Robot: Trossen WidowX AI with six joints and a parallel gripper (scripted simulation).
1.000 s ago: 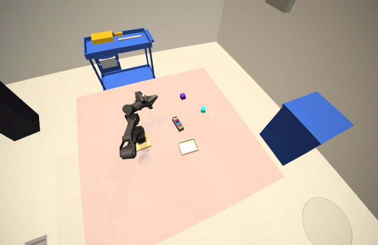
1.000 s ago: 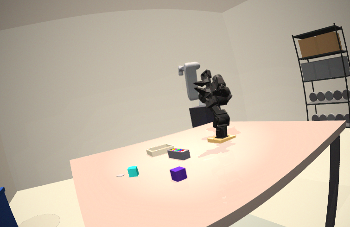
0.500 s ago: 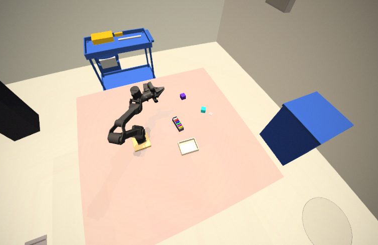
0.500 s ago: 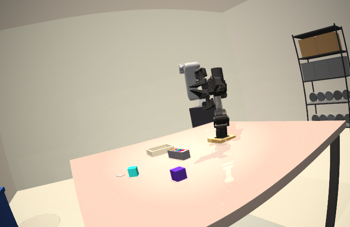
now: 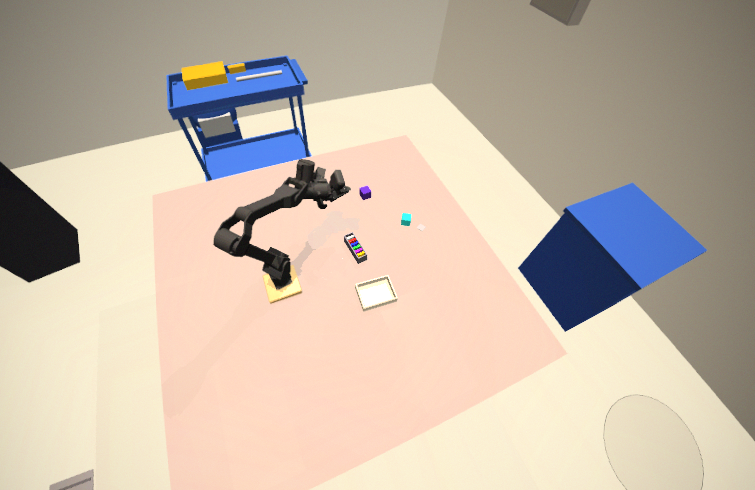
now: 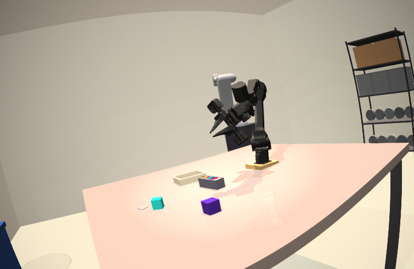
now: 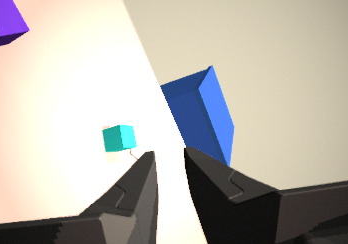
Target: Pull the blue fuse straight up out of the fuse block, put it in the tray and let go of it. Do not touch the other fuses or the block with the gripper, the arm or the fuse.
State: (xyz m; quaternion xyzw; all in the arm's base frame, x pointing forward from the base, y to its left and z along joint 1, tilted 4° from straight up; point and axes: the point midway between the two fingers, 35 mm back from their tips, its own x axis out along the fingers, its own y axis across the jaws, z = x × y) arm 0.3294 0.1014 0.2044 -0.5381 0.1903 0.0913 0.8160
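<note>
Right now my gripper tip is 190 mm above the red fuse, 90 mm to the left of it and 40 mm past it. Also, from my gripper tip: white fuse 190 mm below, 80 mm to the right, 40 mm behind; blue fuse 190 mm below, 110 mm to the right, 40 mm behind; green fuse 190 mm below, 130 mm to the right, 40 mm behind.
</note>
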